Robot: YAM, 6 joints.
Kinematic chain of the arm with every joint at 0, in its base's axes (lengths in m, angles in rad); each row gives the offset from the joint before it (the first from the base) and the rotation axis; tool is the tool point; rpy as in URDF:
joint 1: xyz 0 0 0.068 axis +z
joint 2: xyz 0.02 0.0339 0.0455 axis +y
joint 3: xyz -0.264 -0.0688 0 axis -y
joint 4: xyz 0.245 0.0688 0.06 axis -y
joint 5: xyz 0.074 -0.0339 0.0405 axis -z
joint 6: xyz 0.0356 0 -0.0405 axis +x
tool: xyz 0 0 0 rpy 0 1.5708 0
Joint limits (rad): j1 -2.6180..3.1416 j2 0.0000..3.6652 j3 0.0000..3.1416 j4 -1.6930..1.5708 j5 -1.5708..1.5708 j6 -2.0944..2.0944
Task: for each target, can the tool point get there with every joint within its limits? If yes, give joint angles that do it. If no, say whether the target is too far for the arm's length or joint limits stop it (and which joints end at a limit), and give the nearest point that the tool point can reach.
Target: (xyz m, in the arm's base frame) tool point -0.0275 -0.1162 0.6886
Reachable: yes | joints 1.1550 1.3769 2.7347 1.1079 0.6576 -1.1877
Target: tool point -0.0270 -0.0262 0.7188
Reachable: yes | joints -1.5393 1.4143 2.6540 0.0841 0.8948 -1.2716
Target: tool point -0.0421 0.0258 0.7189
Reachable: yes | joints -0.9260 1.2555 2.6108 0.0021 0.5332 -0.6952
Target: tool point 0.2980 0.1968 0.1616
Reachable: yes | joints 0.5883 1.8836 0.6918 1.2129 0.0465 -1.1670
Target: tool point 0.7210 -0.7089 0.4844
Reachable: no: too far | nearest point 0.4322 -0.4250 0.3328 | short by 0.432 m
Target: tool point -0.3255 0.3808 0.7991
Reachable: no: too far | nearest point -0.2465 0.2884 0.6258 | short by 0.212 m
